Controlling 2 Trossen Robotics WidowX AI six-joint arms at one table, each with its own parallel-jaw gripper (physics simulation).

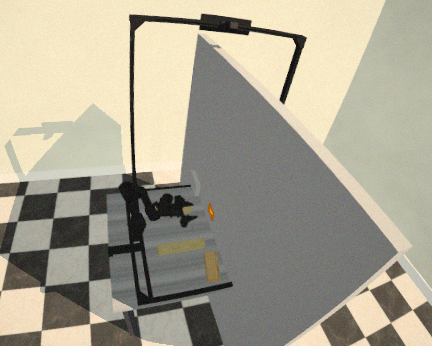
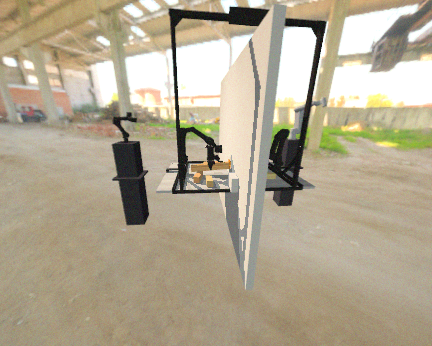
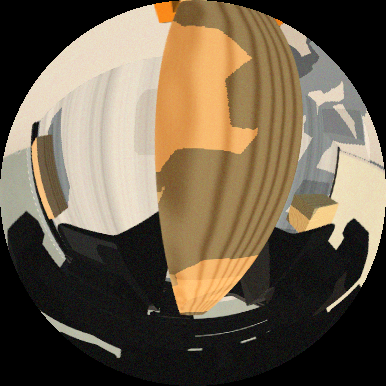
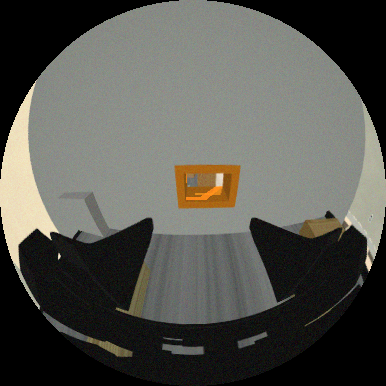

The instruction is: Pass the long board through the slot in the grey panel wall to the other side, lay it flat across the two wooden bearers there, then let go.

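Pixels of known places: left gripper, fingertip midpoint: (image 2: 210, 169); right gripper, fingertip midpoint: (image 1: 195, 210) (image 4: 202, 223); left arm's base, origin of the base link: (image 3: 173, 293); right arm's base, origin of the base link: (image 1: 135, 236) (image 2: 277, 170).
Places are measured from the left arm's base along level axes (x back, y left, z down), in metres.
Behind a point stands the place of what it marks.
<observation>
The long board (image 2: 199, 167) @[x -0.161, y -0.057, z -0.057 m] (image 3: 225, 195) is held level above the table at about slot height, pointing toward the slot. My left gripper (image 2: 210, 166) @[x -0.261, y -0.039, z -0.031 m] (image 3: 200, 207) @[x -0.261, y -0.039, z -0.031 m] is shut on it from above. The grey panel wall (image 1: 280, 200) @[x -0.483, y 0.410, z -0.659 m] (image 2: 237, 115) @[x -0.432, y -0.266, z -0.500 m] (image 4: 200, 100) @[x -0.482, y -0.052, z -0.207 m] has an orange-framed slot (image 1: 211, 212) @[x -0.473, y -0.056, z -0.060 m] (image 4: 207, 204) @[x -0.484, y -0.043, z -0.053 m]; a brown patch, possibly the board's end, shows through it. My right gripper (image 1: 194, 211) @[x -0.574, y -0.055, z -0.096 m] (image 4: 202, 223) @[x -0.574, y -0.055, z -0.096 m] is open and empty, facing the slot from the other side. One pale bearer (image 1: 181, 246) @[x -0.688, y 0.119, z -0.025 m] lies beside it; the other bearer (image 1: 187, 210) @[x -0.593, y -0.135, z -0.009 m] (image 4: 141, 290) @[x -0.611, y -0.135, z 0.005 m] is partly hidden by the fingers.
A tan block (image 1: 212, 266) @[x -0.559, y 0.264, z -0.019 m] (image 4: 320, 227) @[x -0.549, y 0.214, z -0.019 m] lies close to the wall on the bearers' side. On the board's side, one block (image 2: 198, 177) @[x -0.151, y -0.221, z -0.024 m] and another block (image 2: 209, 181) @[x -0.233, y -0.317, z -0.026 m] rest on the table. A black frame (image 1: 132, 100) @[x -0.885, y -0.344, z -0.626 m] (image 2: 175, 100) @[x -0.022, y -0.377, z -0.580 m] stands around the table and wall.
</observation>
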